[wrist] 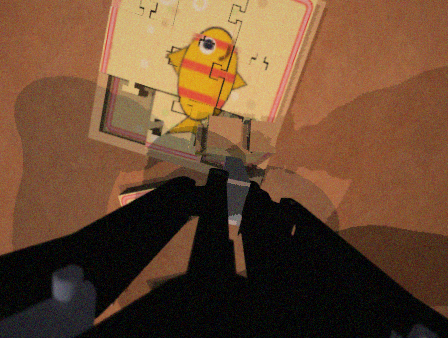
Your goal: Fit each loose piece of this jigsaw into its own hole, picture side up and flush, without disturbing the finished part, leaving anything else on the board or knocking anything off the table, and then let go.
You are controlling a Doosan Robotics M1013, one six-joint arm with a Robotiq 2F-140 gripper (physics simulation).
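Observation:
The jigsaw board (117,142) shows a yellow fish with red stripes on joined cream pieces. An open hole (129,112) with a grey-green floor is at its lower left corner. At its lower right is another unfilled area, with a plain brown patch (225,131) over part of it; I cannot tell whether this is a piece. A loose cream piece with a pink border (134,197) lies below the board, mostly hidden behind the left finger linkage. My gripper (230,172) is shut and empty, with its tips at the board's lower edge.
The brown table top (380,165) surrounds the board and carries broad shadows of the arm and gripper. The gripper's black linkages cover much of the lower view and hide the table beneath them.

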